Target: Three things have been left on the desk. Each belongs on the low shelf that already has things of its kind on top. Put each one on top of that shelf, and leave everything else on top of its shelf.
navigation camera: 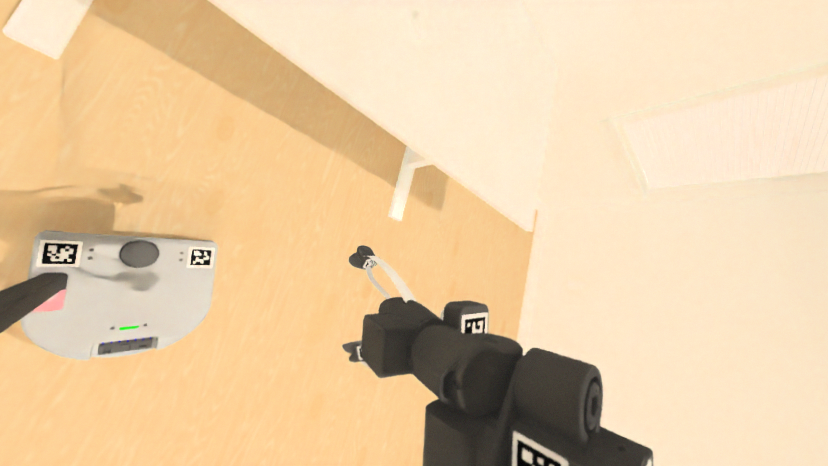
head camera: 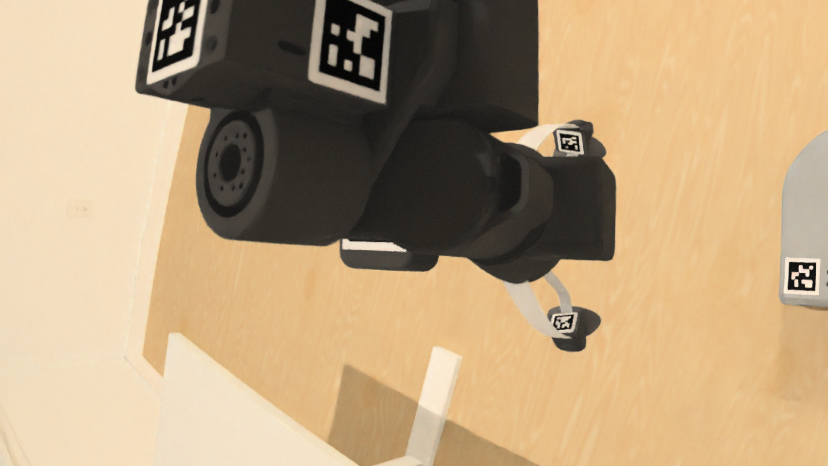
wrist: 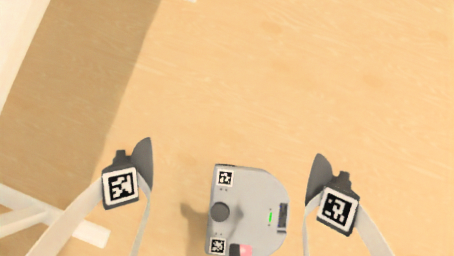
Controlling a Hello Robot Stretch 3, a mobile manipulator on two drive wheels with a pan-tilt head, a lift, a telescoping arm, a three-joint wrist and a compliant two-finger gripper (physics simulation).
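Where they show: gripper, fingertip midpoint: [navigation camera: 355, 300] [wrist: 230, 163]; robot's base, link origin: [navigation camera: 140, 252] [wrist: 223, 201].
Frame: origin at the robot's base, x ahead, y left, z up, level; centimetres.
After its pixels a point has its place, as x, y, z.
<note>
My gripper [head camera: 585, 232] @[-2.2, -24.3, 84.8] [navigation camera: 356, 303] @[-2.2, -24.3, 84.8] [wrist: 230, 163] @[-2.2, -24.3, 84.8] is open and empty, its two fingers spread wide above the wooden floor. The white desk [head camera: 225, 411] @[27.4, -89.8, 72.0] [navigation camera: 446, 104] @[46.4, -56.1, 72.0] shows in part, at the lower left in the head view and at the upper middle in the navigation view. A pale strip at the upper left of the wrist view looks like its edge. The gripper is beside the desk, not over the part of the top that shows. The three things left on the desk and the low shelves do not show in these views.
A white desk leg [head camera: 434, 399] [navigation camera: 402, 185] [wrist: 90, 234] stands out over the floor near the gripper. My grey base [head camera: 811, 219] @[-9.8, -11.7, 16.0] [navigation camera: 121, 301] @[-12.1, 2.1, 16.0] [wrist: 255, 192] @[-12.4, -8.8, 16.0] is on the floor. A pale wall [head camera: 69, 115] @[-46.6, -248.1, 51.8] [navigation camera: 666, 301] @[-14.5, -256.5, 94.2] runs behind the arm. A white foot [navigation camera: 49, 26] shows at the navigation view's upper left.
</note>
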